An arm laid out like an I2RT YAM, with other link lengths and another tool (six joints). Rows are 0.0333 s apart.
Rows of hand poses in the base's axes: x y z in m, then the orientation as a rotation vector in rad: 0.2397, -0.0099, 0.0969, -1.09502, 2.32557, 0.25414; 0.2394, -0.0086, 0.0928, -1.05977, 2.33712, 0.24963; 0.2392, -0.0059, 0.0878, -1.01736, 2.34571, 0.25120; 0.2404, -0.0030, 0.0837, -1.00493, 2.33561, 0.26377; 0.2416, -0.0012, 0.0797, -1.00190, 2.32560, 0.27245; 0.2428, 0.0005, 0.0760, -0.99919, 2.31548, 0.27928; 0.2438, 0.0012, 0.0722, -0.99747, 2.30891, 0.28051; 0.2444, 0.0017, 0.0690, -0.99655, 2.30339, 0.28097; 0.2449, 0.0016, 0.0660, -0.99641, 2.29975, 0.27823; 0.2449, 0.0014, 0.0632, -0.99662, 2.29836, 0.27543; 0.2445, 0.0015, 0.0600, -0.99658, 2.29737, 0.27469; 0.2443, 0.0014, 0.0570, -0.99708, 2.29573, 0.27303
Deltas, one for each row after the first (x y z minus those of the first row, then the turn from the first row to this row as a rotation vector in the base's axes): -0.0003, 0.0013, -0.0041, 0.00511, 0.00011, -0.02754; -0.0005, 0.0040, -0.0091, 0.01734, -0.00118, -0.05802; 0.0007, 0.0069, -0.0132, 0.03314, -0.00770, -0.06158; 0.0019, 0.0087, -0.0172, 0.04333, -0.01360, -0.05956; 0.0031, 0.0104, -0.0209, 0.05235, -0.02019, -0.05768; 0.0041, 0.0111, -0.0247, 0.05622, -0.02568, -0.05712; 0.0047, 0.0116, -0.0279, 0.05895, -0.03041, -0.05642; 0.0052, 0.0115, -0.0309, 0.05871, -0.03461, -0.05629; 0.0052, 0.0113, -0.0337, 0.05745, -0.03683, -0.05644; 0.0048, 0.0114, -0.0369, 0.05738, -0.03797, -0.05641; 0.0046, 0.0113, -0.0399, 0.05682, -0.03990, -0.05605
